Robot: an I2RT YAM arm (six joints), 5 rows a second.
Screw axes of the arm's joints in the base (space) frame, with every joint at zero. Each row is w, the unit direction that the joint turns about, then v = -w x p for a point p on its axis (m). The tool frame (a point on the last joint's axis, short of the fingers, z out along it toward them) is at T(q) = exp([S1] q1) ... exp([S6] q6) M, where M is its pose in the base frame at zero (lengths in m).
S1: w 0 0 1 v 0 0 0
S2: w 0 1 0 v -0.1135 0 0.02
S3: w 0 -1 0 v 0.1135 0 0.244
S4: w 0 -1 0 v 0.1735 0 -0.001
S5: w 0 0 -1 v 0 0.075 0
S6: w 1 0 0 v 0 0.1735 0
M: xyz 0.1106 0 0.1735 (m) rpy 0 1.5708 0 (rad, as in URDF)
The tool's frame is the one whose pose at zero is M.
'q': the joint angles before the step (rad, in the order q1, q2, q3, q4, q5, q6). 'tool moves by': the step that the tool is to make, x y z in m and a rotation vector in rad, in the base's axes. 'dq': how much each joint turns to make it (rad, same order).
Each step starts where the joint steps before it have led.
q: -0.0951, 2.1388, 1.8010, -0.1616, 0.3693, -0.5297
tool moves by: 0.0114, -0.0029, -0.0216, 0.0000, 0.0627, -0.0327
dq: -0.0016, 0.0742, 0.0561, -0.0487, 0.0299, 0.0115
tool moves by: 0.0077, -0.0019, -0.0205, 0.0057, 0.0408, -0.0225
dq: -0.0011, 0.0569, 0.0284, -0.0184, 0.0168, 0.0145
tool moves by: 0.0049, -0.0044, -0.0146, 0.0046, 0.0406, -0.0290
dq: -0.0062, 0.0456, 0.0344, -0.0360, 0.0180, 0.0153
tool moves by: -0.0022, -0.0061, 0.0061, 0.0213, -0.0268, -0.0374
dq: -0.0115, -0.0117, 0.0015, -0.0052, 0.0058, 0.0385
